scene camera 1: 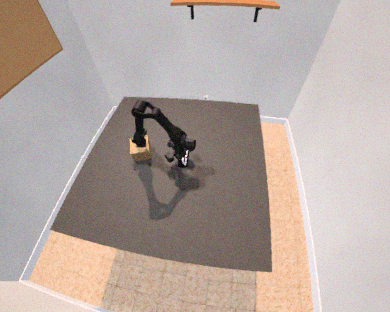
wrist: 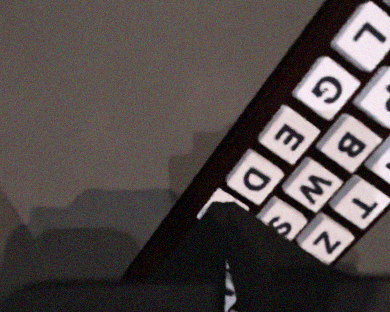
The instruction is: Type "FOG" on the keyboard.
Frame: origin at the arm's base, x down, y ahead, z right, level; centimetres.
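Seen in the pictures: gripper, fingertip midpoint: (scene camera 1: 180, 159) (wrist: 222, 212); arm's base, origin of the base link: (scene camera 1: 141, 143).
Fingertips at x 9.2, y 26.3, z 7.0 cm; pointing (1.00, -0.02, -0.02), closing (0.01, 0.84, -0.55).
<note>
Pixels of each thing's top centre, then the offset from my fingertips to it. Level surfaces: height alone.
- dark keyboard, middle of its top: (wrist: 341, 156) (scene camera 1: 183, 153) dx -0.5, dy +2.0, dz -4.1 cm
- G key, middle of its top: (wrist: 328, 89) dx -0.5, dy +0.2, dz -5.5 cm
- L key, middle of its top: (wrist: 370, 37) dx -0.5, dy +0.3, dz -7.3 cm
- E key, middle of its top: (wrist: 290, 136) dx -0.5, dy +0.1, dz -3.7 cm
- D key, middle of its top: (wrist: 255, 179) dx -0.5, dy +0.1, dz -1.9 cm
- dark mat, its level: dx +1.1 cm
A dark keyboard (scene camera 1: 184, 159) (wrist: 274, 90) with white letter keys lies on the dark mat, slanted across the right of the wrist view. The G key (wrist: 327, 89) is in its outer row, between the L key (wrist: 366, 37) and the E key (wrist: 289, 137); the D key (wrist: 255, 177) follows. The W, S, B, T and Z keys also show. No F or O letter is readable. My gripper (scene camera 1: 180, 153) (wrist: 222, 212) is shut and empty. Its black fingertips overlap the key beyond D, hiding its letter; whether they touch it I cannot tell. The fingers also hide the keyboard's lower part.
The dark mat (scene camera 1: 225, 215) spreads around the keyboard. The arm's wooden base block (scene camera 1: 140, 151) stands on it to the left. An orange shelf (scene camera 1: 225, 4) is on the back wall, and a brown panel (scene camera 1: 25, 45) is at the upper left. The arm's shadow falls on the mat.
</note>
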